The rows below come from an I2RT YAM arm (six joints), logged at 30 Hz.
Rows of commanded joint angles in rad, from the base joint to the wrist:
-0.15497 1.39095 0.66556 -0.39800 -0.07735 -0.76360
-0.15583 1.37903 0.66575 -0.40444 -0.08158 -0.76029
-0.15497 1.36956 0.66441 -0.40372 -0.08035 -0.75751
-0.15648 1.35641 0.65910 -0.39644 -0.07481 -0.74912
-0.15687 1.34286 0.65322 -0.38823 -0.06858 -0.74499
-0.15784 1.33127 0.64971 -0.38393 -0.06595 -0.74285
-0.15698 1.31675 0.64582 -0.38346 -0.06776 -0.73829
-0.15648 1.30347 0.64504 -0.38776 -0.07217 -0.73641
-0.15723 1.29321 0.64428 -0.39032 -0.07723 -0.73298
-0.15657 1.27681 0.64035 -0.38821 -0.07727 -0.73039
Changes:
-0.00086 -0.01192 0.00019 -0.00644 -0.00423 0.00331
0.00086 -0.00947 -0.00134 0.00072 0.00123 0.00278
-0.00151 -0.01315 -0.00531 0.00728 0.00554 0.00839
-0.00039 -0.01355 -0.00588 0.00821 0.00623 0.00413
-0.00097 -0.01159 -0.00351 0.00430 0.00263 0.00214
0.00086 -0.01452 -0.00389 0.00047 -0.00181 0.00456
0.00050 -0.01328 -0.00078 -0.00430 -0.00441 0.00188
-0.00075 -0.01026 -0.00076 -0.00256 -0.00506 0.00343
0.00066 -0.01640 -0.00393 0.00211 -0.00004 0.00259

